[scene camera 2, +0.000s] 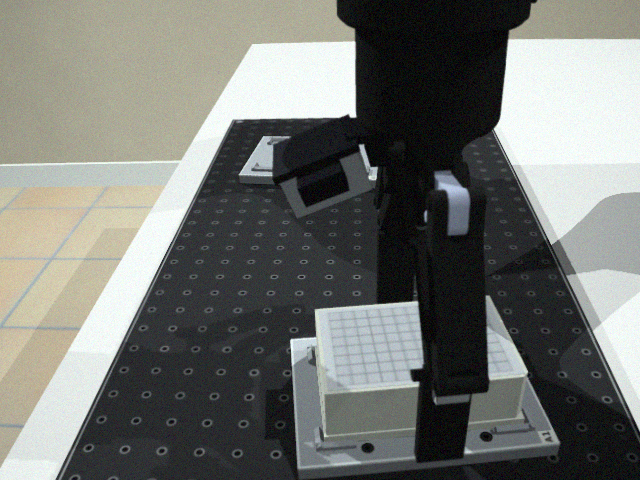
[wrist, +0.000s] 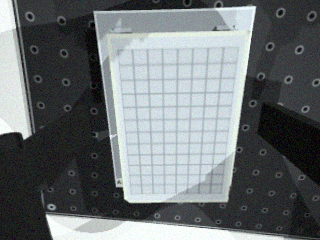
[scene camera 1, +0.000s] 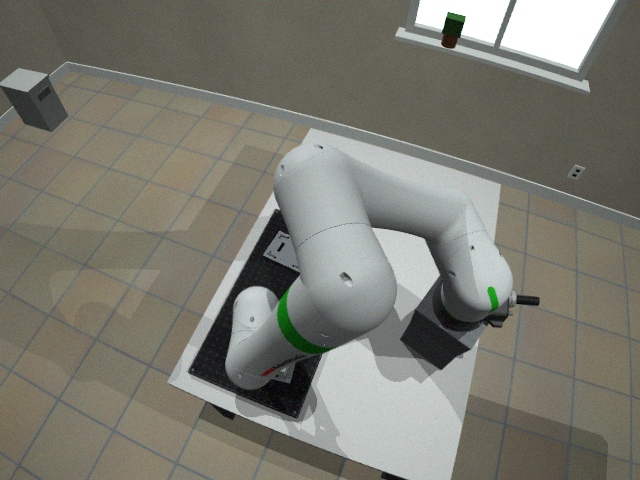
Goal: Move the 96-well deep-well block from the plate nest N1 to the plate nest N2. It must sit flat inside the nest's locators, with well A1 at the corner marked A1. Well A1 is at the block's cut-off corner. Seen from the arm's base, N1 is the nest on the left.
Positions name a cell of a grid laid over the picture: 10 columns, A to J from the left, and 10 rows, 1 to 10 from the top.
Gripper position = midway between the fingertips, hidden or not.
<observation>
In view: the gripper (scene camera 2: G8) and a white 96-well deep-well block (scene camera 2: F9).
The white 96-well deep-well block shows as well in the wrist view (wrist: F5). The gripper is seen too in the wrist view (wrist: F5).
</observation>
